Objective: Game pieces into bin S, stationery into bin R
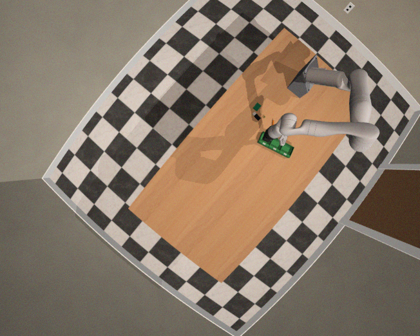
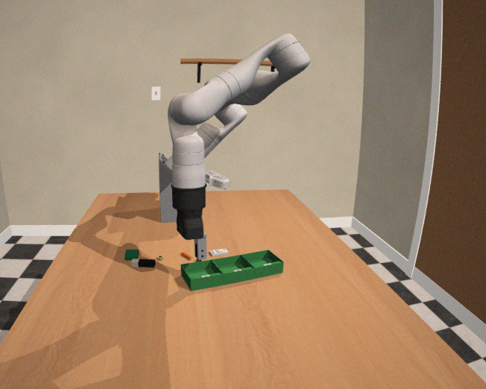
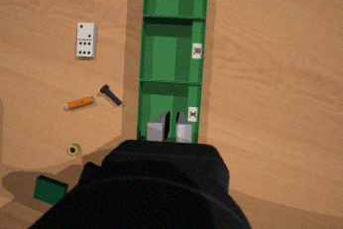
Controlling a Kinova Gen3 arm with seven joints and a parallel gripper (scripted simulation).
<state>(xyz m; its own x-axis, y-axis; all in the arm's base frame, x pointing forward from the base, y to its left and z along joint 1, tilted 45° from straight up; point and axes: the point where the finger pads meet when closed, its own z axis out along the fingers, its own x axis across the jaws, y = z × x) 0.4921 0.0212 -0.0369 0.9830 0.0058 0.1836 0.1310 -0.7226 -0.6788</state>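
The green three-compartment tray lies 9 cm to the left of my hand, 7 cm below it and 2 cm behind it. Round my hand: dark piece (10 cm behind, 8 cm below, 1 cm to the left); then orange stick (15 cm behind, 8 cm below, 1 cm to the right); then olive ring (15 cm behind, 9 cm to the right, 8 cm below).
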